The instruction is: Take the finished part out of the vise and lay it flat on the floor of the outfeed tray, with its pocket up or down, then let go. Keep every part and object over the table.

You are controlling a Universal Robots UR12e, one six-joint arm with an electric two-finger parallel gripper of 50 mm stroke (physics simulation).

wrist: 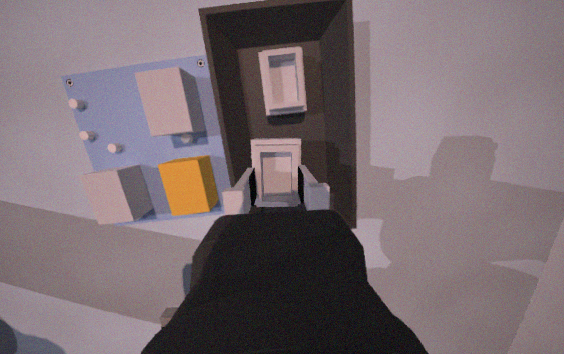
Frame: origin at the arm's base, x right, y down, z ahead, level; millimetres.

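Seen in the pictures: gripper, fingertip midpoint: [276, 178].
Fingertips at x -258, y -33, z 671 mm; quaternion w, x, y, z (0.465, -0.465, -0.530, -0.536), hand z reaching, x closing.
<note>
Offsets run from my fingertips to a thing's top centre. "pt": to the spot under its first point.
The finished part @[dx -4, dy -14, dz +0 mm] [276, 173], a pale block with a rectangular pocket, is between the fingertips of my gripper [276, 178], which is shut on it. Its pocket faces up toward the camera. The part is over the near half of the dark brown outfeed tray @[pt dx -58, dy +45, dz +66 mm] [341, 120]; its exact height above the tray floor cannot be told. A second pale pocketed part @[dx -90, dy +31, dz +0 mm] [283, 81] lies on the tray floor toward the far end, pocket up, apart from the held one. The near end of the tray is hidden by the gripper body. The vise cannot be made out in the view.
Left of the tray is a blue plate @[dx -5, dy +70, dz -151 mm] [115, 90] bearing a tall pale block @[dx -58, dy +34, dz -115 mm] [164, 102], another pale block @[dx +49, dy +34, dz -186 mm] [109, 197], an orange block @[dx +30, dy +34, dz -99 mm] [186, 187] and several small pegs. The tray's left wall [220, 107] stands close beside the plate. Broad shadows fall on the table at right.
</note>
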